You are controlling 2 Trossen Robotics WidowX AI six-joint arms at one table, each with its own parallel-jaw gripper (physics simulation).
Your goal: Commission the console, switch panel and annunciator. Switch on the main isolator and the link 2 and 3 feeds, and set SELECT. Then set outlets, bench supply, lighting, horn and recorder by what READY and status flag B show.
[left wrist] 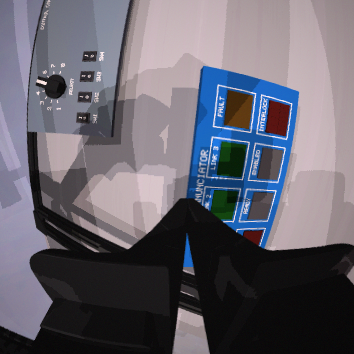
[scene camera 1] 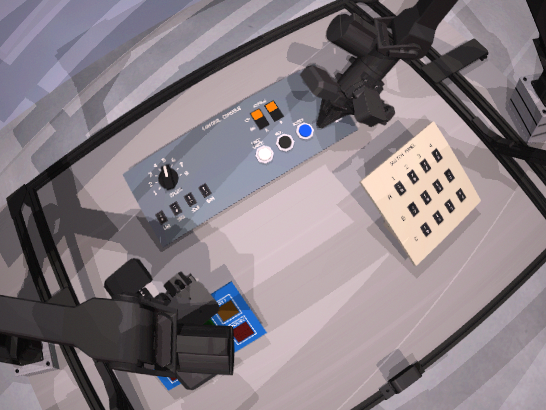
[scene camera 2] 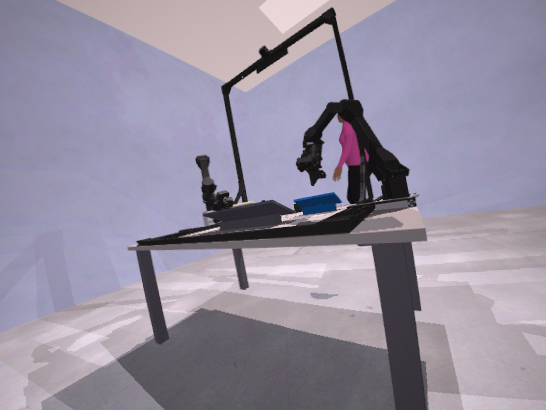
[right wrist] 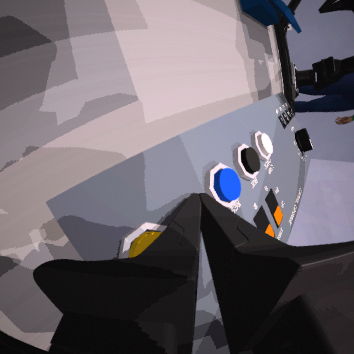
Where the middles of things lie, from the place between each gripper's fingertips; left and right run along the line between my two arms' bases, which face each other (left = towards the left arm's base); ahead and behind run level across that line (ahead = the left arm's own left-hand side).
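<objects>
Blue button (right wrist: 226, 184): my left gripper 7 cm above it, 23 cm short of it, 32 cm to the left of it. By its middle, the button is nearer to my right hand than to my left gripper.
Blue button: 30 mm to the left of my right hand.
</objects>
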